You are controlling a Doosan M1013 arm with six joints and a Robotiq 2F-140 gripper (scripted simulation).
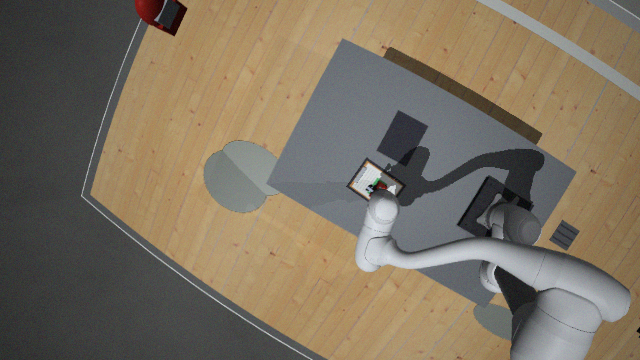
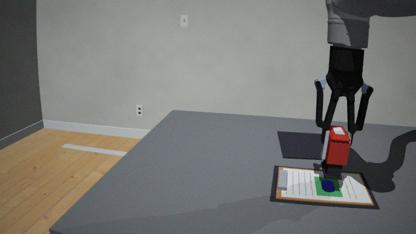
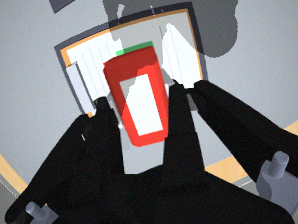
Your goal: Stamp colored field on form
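The dark mat is 28 cm to the right of my hand, 11 cm below it and 5 cm ahead of it. Also, from my hand: red stamp 2 cm below; then form 10 cm below, 2 cm ahead, 1 cm to the right.
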